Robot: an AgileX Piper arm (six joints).
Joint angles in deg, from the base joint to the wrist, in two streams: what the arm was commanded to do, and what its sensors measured. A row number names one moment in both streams.
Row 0, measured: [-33.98 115.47 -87.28 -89.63 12.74 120.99]
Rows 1 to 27, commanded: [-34.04 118.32 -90.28 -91.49 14.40 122.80]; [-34.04 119.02 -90.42 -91.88 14.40 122.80]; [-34.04 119.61 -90.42 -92.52 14.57 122.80]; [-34.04 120.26 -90.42 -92.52 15.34 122.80]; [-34.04 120.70 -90.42 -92.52 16.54 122.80]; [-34.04 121.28 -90.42 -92.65 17.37 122.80]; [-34.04 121.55 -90.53 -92.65 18.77 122.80]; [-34.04 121.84 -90.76 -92.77 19.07 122.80]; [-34.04 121.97 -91.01 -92.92 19.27 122.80]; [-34.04 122.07 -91.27 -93.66 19.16 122.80]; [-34.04 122.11 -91.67 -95.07 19.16 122.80]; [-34.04 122.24 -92.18 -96.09 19.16 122.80]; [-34.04 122.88 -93.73 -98.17 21.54 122.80]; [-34.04 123.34 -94.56 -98.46 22.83 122.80]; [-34.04 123.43 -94.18 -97.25 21.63 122.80]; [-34.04 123.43 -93.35 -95.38 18.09 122.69]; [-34.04 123.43 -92.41 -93.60 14.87 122.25]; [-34.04 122.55 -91.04 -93.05 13.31 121.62]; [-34.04 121.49 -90.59 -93.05 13.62 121.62]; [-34.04 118.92 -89.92 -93.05 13.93 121.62]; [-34.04 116.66 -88.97 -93.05 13.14 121.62]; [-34.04 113.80 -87.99 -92.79 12.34 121.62]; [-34.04 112.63 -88.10 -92.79 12.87 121.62]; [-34.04 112.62 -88.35 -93.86 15.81 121.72]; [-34.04 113.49 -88.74 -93.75 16.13 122.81]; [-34.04 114.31 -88.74 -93.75 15.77 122.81]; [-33.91 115.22 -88.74 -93.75 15.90 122.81]
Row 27, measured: [-33.46 113.89 -88.16 -92.81 13.54 120.99]
